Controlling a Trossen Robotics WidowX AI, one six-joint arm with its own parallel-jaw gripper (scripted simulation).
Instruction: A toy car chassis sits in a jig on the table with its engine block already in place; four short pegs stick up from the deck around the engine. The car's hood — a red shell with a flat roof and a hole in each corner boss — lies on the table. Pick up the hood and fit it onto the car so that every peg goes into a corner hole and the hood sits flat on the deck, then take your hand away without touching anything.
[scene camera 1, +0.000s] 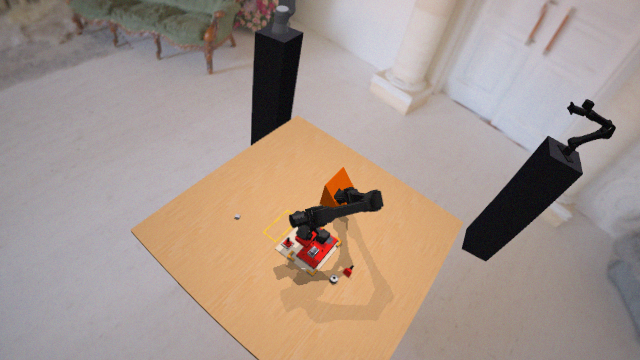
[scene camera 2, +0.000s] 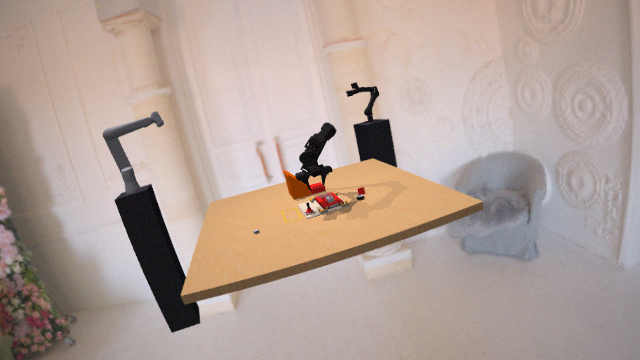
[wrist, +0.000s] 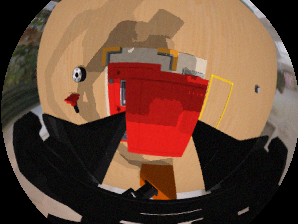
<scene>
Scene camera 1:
jig: 290, 253
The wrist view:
my gripper: 160, 118
red hood: 162, 108, held by my gripper
jig: 171, 60
</scene>
